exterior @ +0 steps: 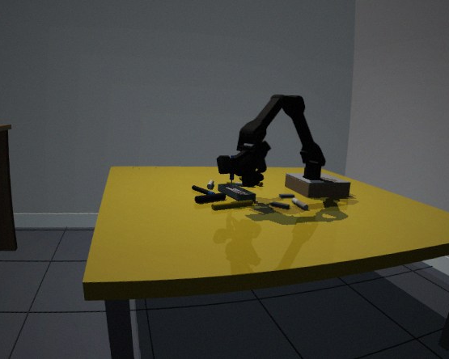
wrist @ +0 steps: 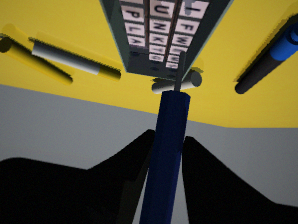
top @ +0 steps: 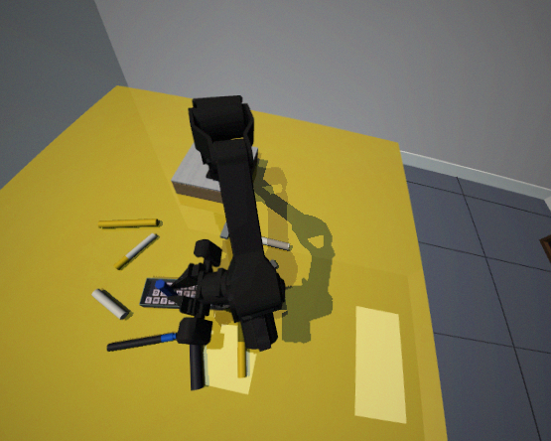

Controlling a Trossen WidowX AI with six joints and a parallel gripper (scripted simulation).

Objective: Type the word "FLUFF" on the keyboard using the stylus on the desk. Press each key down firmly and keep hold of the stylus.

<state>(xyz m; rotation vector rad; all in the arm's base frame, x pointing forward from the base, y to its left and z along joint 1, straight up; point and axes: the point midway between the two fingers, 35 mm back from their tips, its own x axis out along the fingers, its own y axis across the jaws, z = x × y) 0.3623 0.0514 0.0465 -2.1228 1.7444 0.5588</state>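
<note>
My gripper tip is now 100 mm short of the black cylinder, 80 mm to the right of it and 80 mm above it. The rest, counted from my gripper tip: thin grey tip 50 mm below; dark blue stylus 20 mm below; yellow stick 160 mm to the left, 80 mm below, 40 mm ahead.
</note>
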